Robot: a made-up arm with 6 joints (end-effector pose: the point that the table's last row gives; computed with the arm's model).
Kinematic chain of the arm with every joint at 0, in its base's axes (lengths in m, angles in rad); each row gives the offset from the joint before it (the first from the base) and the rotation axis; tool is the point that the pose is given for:
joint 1: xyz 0 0 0.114 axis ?
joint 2: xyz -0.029 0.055 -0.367 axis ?
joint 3: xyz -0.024 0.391 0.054 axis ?
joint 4: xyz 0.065 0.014 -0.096 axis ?
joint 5: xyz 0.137 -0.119 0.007 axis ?
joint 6: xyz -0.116 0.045 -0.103 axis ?
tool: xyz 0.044 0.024 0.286
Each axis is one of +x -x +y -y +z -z.
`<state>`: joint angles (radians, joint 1 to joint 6).
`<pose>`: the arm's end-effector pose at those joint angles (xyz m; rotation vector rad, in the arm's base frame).
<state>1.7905 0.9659 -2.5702 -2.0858 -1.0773 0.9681</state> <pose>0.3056 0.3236 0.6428 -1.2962 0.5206 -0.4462</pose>
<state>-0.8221 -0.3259 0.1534 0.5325 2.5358 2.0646</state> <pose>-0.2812 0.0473 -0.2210 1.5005 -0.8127 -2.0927</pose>
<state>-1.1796 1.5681 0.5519 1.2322 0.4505 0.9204</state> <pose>0.0323 0.0033 -0.4514 -0.8392 1.8082 1.0190</pose>
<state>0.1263 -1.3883 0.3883 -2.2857 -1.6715 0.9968</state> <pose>0.0972 0.6283 -0.4650 -2.4296 -0.8953 -0.0606</pose>
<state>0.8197 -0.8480 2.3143 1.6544 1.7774 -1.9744</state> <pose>0.2345 0.8049 0.0247 -2.1990 -0.0810 -0.7207</pose>
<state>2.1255 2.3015 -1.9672 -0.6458 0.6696 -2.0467</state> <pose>0.1863 0.5445 0.9492 0.9020 1.2933 2.2708</pose>
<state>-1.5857 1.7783 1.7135 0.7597 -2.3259 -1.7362</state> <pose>-0.3305 -0.2949 -0.4540 -2.2133 0.4006 1.8679</pose>
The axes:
joint 1: +x
joint 2: +y
joint 3: +y
joint 4: -x
joint 5: -x
joint 6: -y

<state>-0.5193 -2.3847 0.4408 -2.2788 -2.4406 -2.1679</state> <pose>0.0869 0.1770 -0.0447 0.2966 -0.1811 -1.3529</pose>
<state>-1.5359 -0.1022 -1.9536 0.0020 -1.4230 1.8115</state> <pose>0.0710 -0.4592 -0.3806 1.7711 -1.2337 1.4913</pose>
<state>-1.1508 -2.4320 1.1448 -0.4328 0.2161 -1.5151</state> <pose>0.3012 0.0578 -0.3471 -1.1044 0.3233 0.0590</pose>
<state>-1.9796 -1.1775 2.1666 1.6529 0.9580 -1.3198</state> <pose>0.1604 -0.7497 0.0252 1.3418 0.0025 0.6316</pose>
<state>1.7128 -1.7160 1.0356 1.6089 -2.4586 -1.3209</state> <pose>0.1960 0.0612 0.7019 2.0229 -0.1879 1.1241</pose>
